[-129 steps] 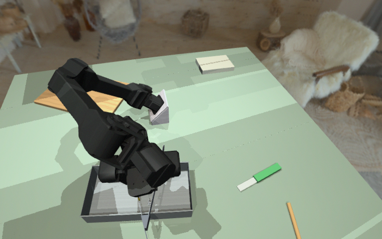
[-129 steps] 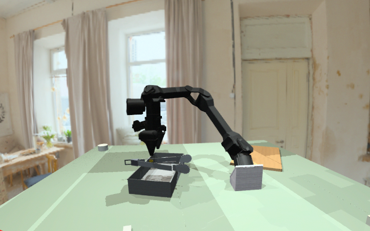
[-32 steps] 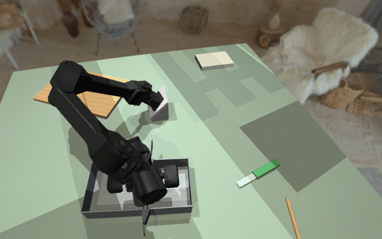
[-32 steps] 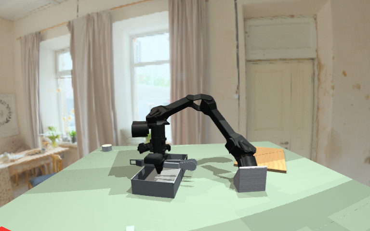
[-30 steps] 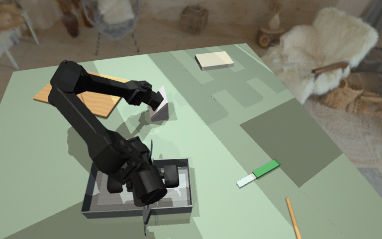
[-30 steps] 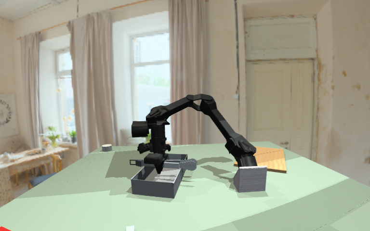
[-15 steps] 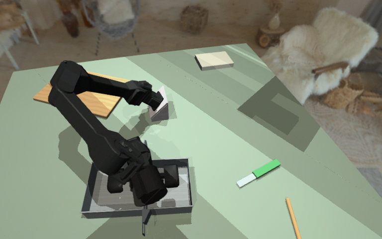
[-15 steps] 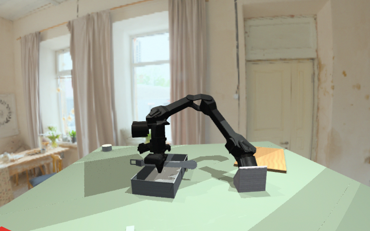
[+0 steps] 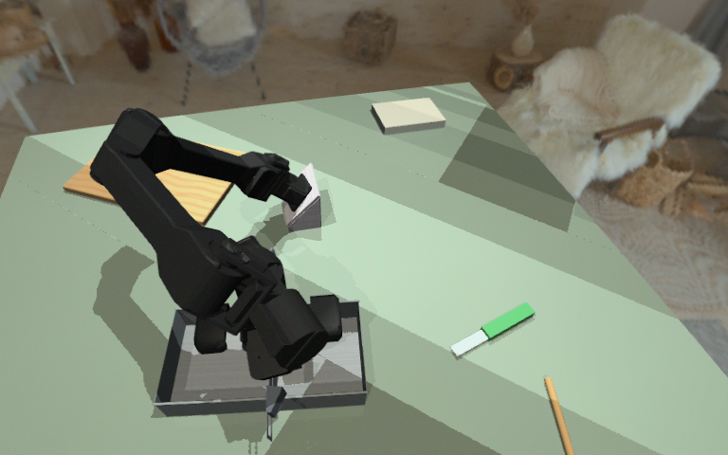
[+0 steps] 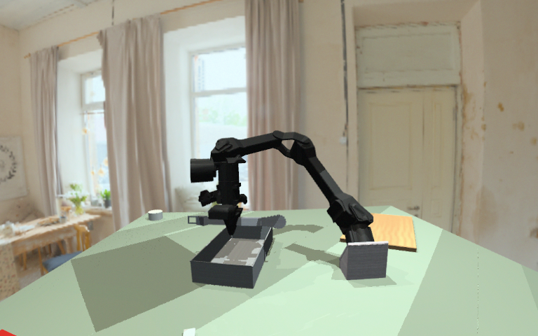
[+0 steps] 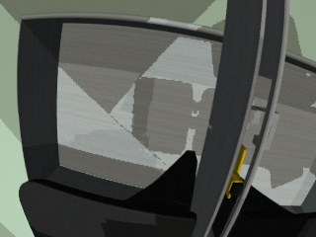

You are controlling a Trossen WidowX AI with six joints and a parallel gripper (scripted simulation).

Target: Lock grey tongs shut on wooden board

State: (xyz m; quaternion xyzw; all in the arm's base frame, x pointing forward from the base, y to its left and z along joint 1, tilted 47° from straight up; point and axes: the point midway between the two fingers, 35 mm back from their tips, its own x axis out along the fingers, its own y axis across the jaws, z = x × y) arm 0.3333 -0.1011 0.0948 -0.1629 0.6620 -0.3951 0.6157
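Right now my gripper tip is 20 mm past the dark roasting tin, 20 mm to the left of it and 50 mm above it. Round my gripper tip: yellow lock piece (20 mm ahead, 10 mm to the right, 40 mm above); wooden board (570 mm behind, 130 mm to the right, 70 mm below); cream block (570 mm behind, 540 mm to the left, 70 mm below).
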